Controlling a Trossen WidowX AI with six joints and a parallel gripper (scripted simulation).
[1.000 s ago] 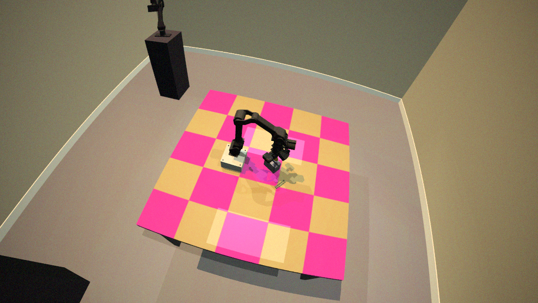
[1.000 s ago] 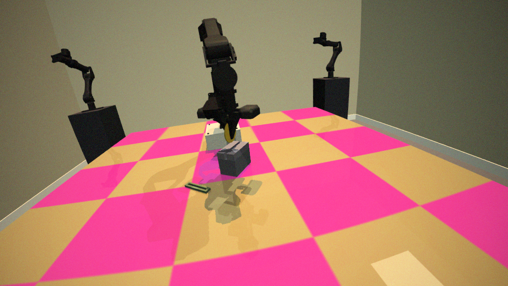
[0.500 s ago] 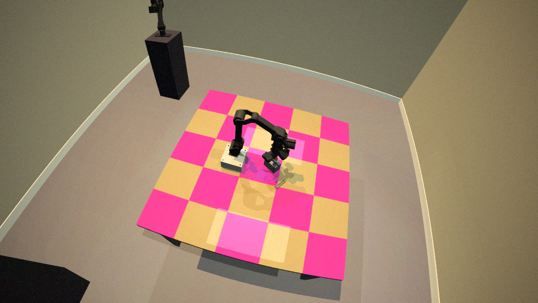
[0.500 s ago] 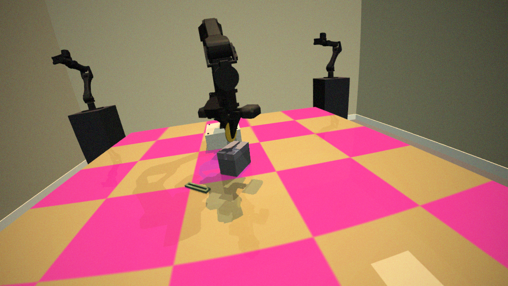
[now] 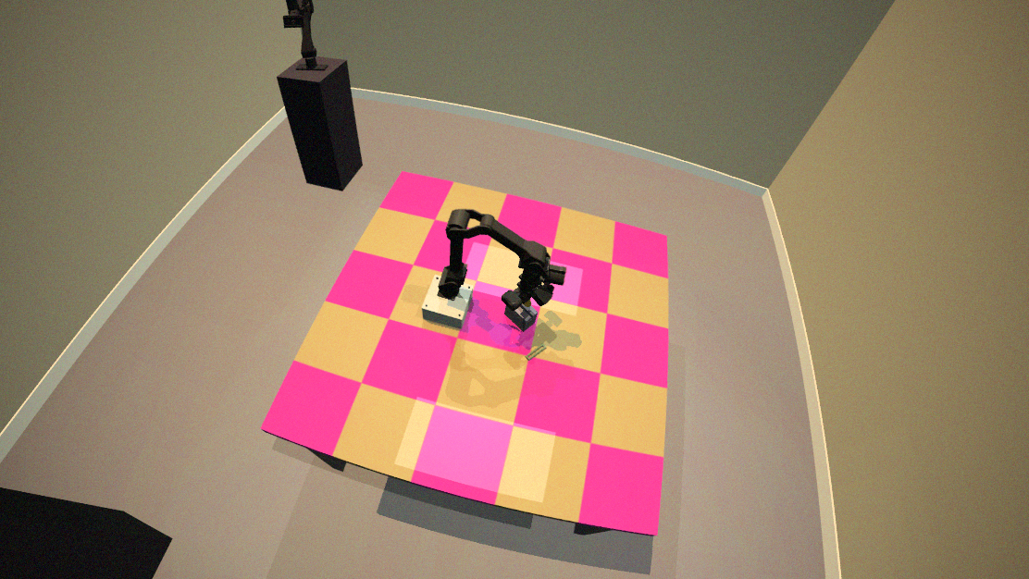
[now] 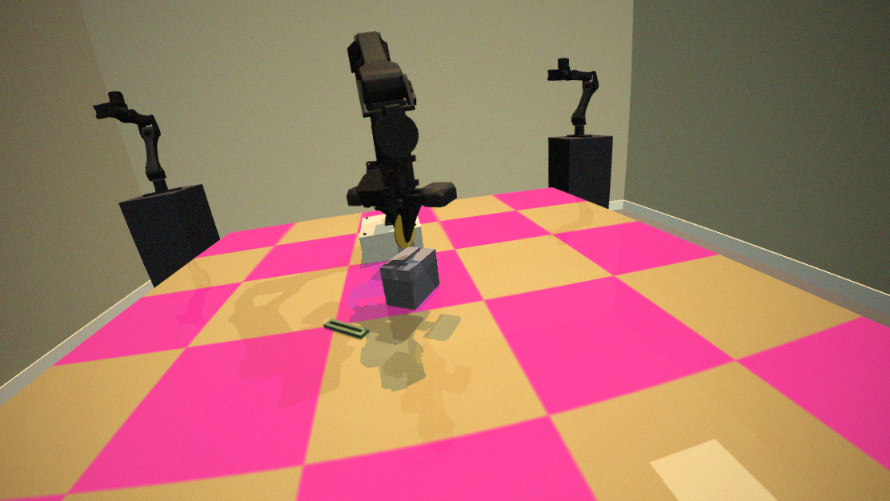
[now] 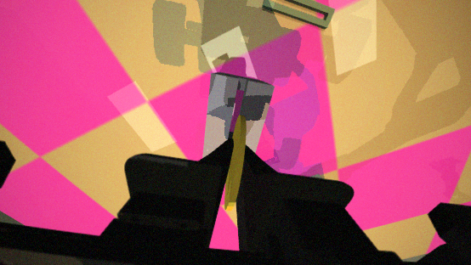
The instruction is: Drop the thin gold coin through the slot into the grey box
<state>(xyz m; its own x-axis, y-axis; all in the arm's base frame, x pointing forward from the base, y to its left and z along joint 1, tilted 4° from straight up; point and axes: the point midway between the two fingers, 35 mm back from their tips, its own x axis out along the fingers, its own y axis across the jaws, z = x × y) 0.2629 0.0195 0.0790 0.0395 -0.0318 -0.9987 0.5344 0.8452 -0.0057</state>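
Right now the gold coin is 20 mm above my gripper tip.
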